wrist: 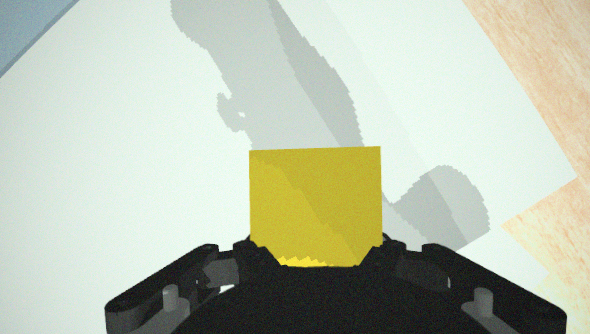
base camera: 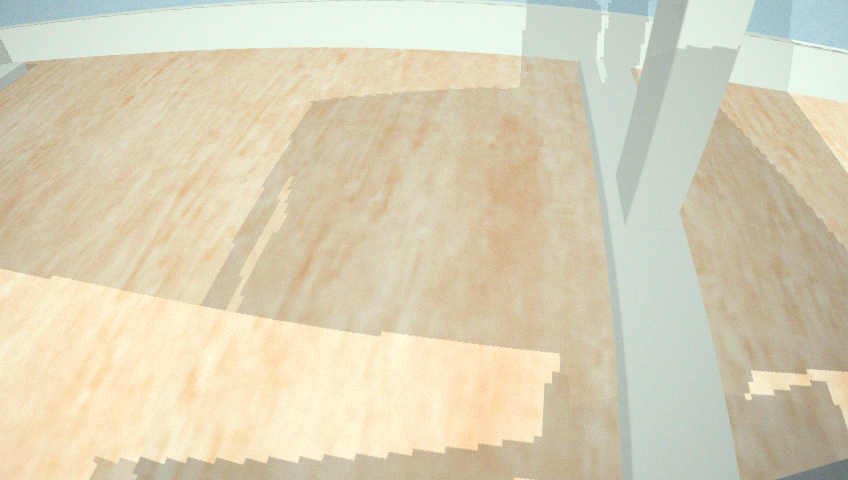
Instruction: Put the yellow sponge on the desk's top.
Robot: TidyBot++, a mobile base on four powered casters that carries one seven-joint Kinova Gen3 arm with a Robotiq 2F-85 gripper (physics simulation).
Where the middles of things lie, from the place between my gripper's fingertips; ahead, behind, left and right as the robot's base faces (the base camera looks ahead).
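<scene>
Yellow sponge (wrist: 313, 206): 20 mm above my hand.
</scene>
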